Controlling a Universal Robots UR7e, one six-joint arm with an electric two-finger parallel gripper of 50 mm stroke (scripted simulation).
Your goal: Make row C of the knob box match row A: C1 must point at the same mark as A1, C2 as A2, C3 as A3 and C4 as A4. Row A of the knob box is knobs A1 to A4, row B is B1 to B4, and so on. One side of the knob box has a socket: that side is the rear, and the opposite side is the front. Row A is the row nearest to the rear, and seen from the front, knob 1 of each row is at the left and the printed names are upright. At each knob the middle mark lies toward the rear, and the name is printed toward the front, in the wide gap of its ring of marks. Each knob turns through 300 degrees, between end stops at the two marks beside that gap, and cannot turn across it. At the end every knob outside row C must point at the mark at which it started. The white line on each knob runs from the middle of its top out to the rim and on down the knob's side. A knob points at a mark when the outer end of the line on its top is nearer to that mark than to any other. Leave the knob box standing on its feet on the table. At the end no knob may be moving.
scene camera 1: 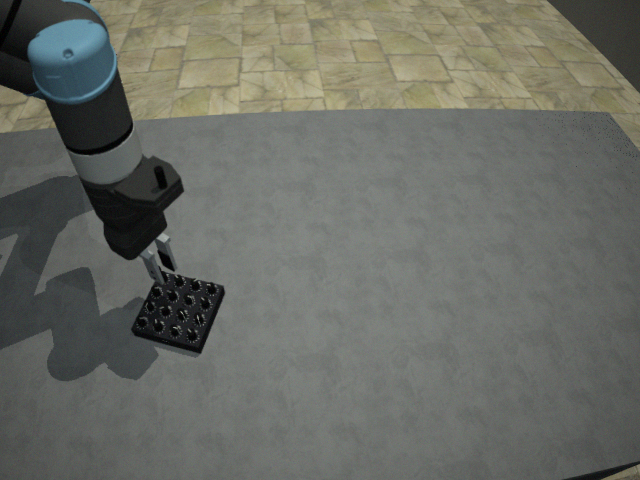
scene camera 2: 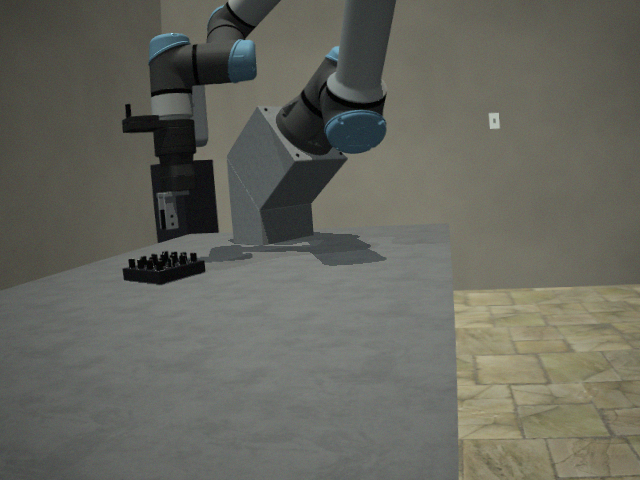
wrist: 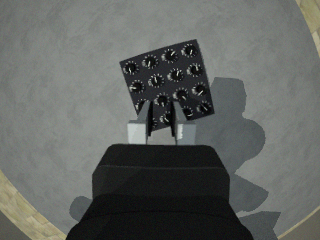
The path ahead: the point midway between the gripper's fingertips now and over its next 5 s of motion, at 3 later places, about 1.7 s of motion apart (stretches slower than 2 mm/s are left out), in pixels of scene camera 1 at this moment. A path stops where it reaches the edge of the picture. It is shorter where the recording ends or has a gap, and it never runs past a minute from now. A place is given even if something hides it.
My gripper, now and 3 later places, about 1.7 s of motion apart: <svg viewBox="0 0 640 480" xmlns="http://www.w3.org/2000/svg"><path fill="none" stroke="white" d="M164 273L169 289L171 294L166 280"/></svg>
